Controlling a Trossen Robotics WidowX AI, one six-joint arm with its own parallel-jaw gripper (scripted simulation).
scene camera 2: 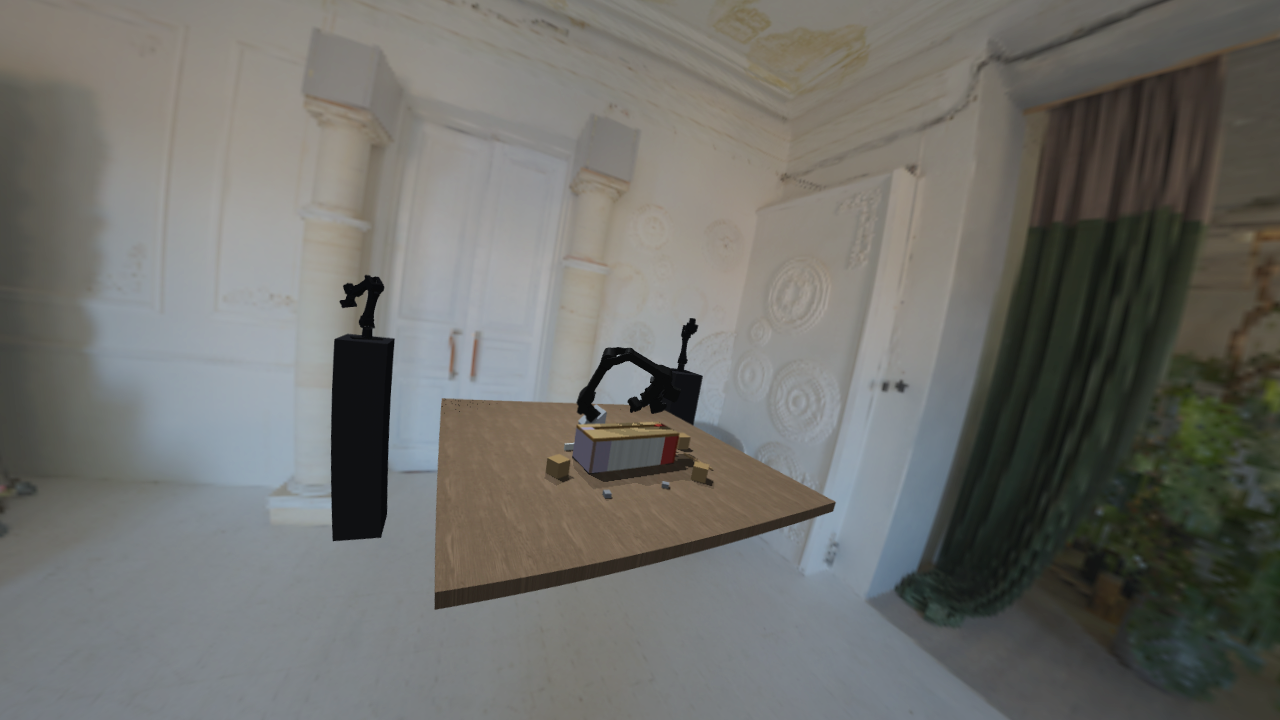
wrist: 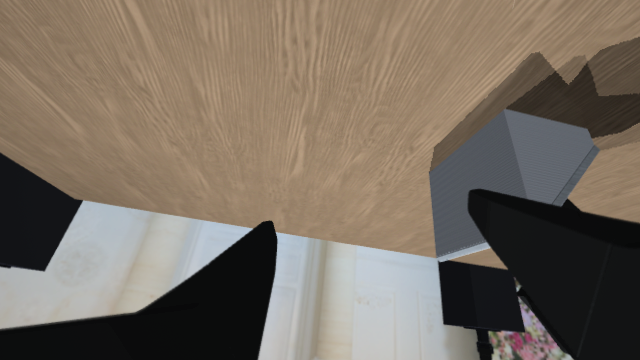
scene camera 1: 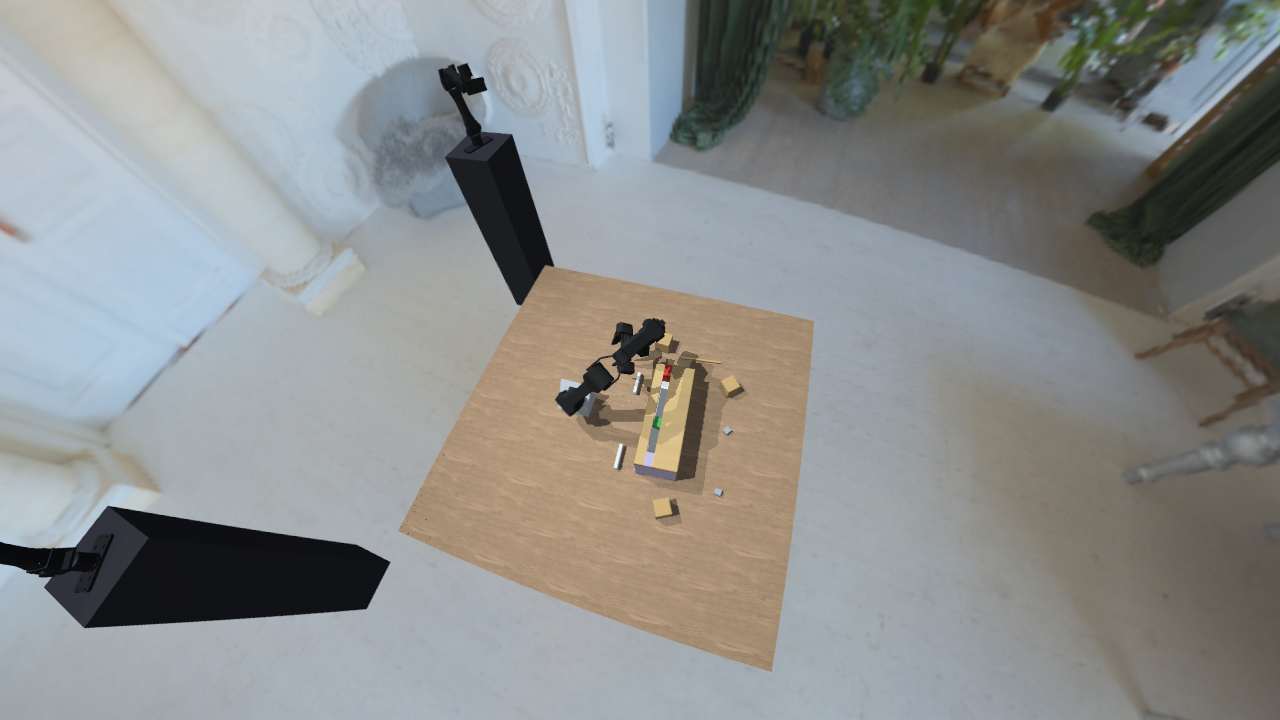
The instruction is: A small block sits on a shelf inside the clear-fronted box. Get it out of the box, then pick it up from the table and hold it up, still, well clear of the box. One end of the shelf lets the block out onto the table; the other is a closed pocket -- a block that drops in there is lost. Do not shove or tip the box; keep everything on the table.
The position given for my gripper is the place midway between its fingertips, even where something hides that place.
Note:
In view: my gripper (wrist: 369, 215) and a tan box (scene camera 1: 658, 453).
The wrist view misses the tan box: it is out of frame.

